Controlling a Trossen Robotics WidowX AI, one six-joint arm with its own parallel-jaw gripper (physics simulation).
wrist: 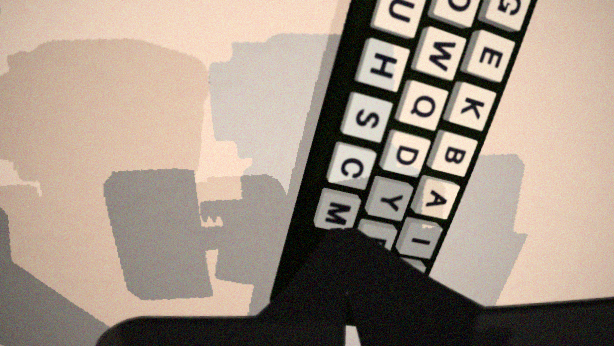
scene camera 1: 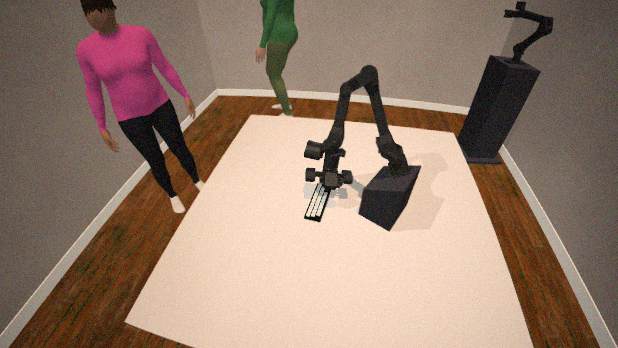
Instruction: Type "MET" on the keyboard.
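Pixels of known places: gripper, fingertip midpoint: [wrist: 342,240] [scene camera 1: 326,190]; arm's base, origin of the base link: [scene camera 1: 400,172].
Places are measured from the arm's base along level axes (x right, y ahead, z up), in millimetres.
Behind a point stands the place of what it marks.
A black keyboard [scene camera 1: 312,218] @(y 323, x -78, z -185 mm) [wrist: 294,252] @(y 256, x 71, z -185 mm) with white letter keys lies on the pale mat, running diagonally through the wrist view. The M key [wrist: 337,210] @(y 272, x 51, z -180 mm) is in its left row, just above the fingertips in the picture, its lower edge partly covered. The E key [wrist: 489,57] @(y 326, x -7, z -180 mm) is at the upper right, between G and K. The T key does not show in the wrist view; the fingers cover that end. My gripper [scene camera 1: 329,188] @(y 271, x 53, z -160 mm) [wrist: 342,240] @(y 271, x 53, z -160 mm) is shut and empty, pointing down over the keyboard's far end. Whether the tips touch it cannot be told.
The pale mat [scene camera 1: 320,280] @(y 286, x -328, z -197 mm) lies under the keyboard and the arm's dark base block [scene camera 1: 386,197] @(y 66, x -97, z -31 mm), which stands right of the keyboard. A person in pink [scene camera 1: 131,75] and one in green [scene camera 1: 281,25] stand beyond the mat. A second arm stands on a dark pedestal [scene camera 1: 497,107].
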